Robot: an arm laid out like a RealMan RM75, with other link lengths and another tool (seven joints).
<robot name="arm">
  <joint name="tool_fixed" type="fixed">
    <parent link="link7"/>
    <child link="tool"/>
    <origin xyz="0.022 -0.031 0.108" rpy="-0.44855 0 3.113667"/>
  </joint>
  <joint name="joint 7" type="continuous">
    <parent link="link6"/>
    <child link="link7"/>
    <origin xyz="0 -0.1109 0" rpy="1.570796 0 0"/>
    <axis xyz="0 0 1"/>
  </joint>
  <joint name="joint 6" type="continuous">
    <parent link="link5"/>
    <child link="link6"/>
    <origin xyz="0 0 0" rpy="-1.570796 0 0"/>
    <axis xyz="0 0 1"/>
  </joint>
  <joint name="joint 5" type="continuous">
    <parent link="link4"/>
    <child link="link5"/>
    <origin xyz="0 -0.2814 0" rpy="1.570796 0 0"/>
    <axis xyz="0 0 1"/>
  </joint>
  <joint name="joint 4" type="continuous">
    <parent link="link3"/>
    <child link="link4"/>
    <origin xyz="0 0 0" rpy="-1.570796 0 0"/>
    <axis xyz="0 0 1"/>
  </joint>
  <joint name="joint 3" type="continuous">
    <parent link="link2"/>
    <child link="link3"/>
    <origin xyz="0 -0.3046 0" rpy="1.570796 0 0"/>
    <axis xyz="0 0 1"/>
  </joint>
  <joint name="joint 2" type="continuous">
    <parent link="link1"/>
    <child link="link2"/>
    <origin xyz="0 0 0" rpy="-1.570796 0 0"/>
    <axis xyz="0 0 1"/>
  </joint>
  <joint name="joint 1" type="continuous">
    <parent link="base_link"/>
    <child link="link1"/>
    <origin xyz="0 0 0.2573"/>
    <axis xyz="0 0 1"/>
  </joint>
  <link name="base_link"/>
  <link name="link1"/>
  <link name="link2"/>
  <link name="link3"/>
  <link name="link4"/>
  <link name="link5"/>
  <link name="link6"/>
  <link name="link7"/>
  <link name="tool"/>
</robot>
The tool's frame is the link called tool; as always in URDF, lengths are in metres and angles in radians. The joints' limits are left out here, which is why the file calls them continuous.
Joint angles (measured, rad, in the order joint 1, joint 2, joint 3, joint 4, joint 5, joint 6, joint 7), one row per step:
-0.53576, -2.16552, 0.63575, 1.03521, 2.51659, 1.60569, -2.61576
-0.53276, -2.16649, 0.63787, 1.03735, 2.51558, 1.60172, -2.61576
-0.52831, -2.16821, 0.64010, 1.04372, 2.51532, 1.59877, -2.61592
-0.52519, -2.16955, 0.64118, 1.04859, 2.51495, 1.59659, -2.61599
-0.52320, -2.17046, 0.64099, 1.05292, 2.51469, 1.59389, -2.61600
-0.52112, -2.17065, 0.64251, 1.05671, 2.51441, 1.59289, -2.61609
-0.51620, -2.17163, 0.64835, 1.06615, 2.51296, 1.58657, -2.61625
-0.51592, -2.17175, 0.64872, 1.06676, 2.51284, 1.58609, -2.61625
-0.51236, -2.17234, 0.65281, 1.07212, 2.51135, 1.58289, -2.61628
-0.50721, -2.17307, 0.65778, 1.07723, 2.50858, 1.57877, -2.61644
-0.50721, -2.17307, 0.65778, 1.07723, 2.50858, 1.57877, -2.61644
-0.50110, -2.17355, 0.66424, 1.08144, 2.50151, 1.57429, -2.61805
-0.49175, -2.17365, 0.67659, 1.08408, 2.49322, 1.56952, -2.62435
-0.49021, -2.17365, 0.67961, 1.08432, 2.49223, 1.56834, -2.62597
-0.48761, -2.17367, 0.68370, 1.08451, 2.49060, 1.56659, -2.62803
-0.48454, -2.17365, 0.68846, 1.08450, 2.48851, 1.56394, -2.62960
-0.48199, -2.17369, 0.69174, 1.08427, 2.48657, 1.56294, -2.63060
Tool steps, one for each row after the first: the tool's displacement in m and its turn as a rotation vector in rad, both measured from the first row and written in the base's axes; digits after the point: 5 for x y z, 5 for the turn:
-0.00081, -0.00011, 0.00014, 0.00349, 0.00203, 0.00079
-0.00171, -0.00044, 0.00105, 0.00823, 0.00582, 0.00116
-0.00229, -0.00060, 0.00184, 0.01229, 0.00827, 0.00141
-0.00276, -0.00028, 0.00295, 0.01751, 0.01061, 0.00152
-0.00312, -0.00027, 0.00386, 0.01998, 0.01323, 0.00094
-0.00365, 0.00055, 0.00588, 0.02818, 0.02112, -0.00194
-0.00365, 0.00063, 0.00598, 0.02876, 0.02159, -0.00218
-0.00399, 0.00080, 0.00694, 0.03277, 0.02561, -0.00381
-0.00473, 0.00059, 0.00768, 0.03726, 0.02899, -0.00443
-0.00473, 0.00059, 0.00768, 0.03726, 0.02899, -0.00443
-0.00505, 0.00037, 0.00805, 0.04241, 0.02874, -0.00434
-0.00612, -0.00121, 0.00708, 0.04338, 0.02800, 0.00050
-0.00631, -0.00147, 0.00673, 0.04293, 0.02847, 0.00151
-0.00675, -0.00200, 0.00621, 0.04246, 0.02889, 0.00327
-0.00731, -0.00251, 0.00562, 0.04236, 0.02961, 0.00469
-0.00773, -0.00317, 0.00504, 0.04156, 0.02920, 0.00594

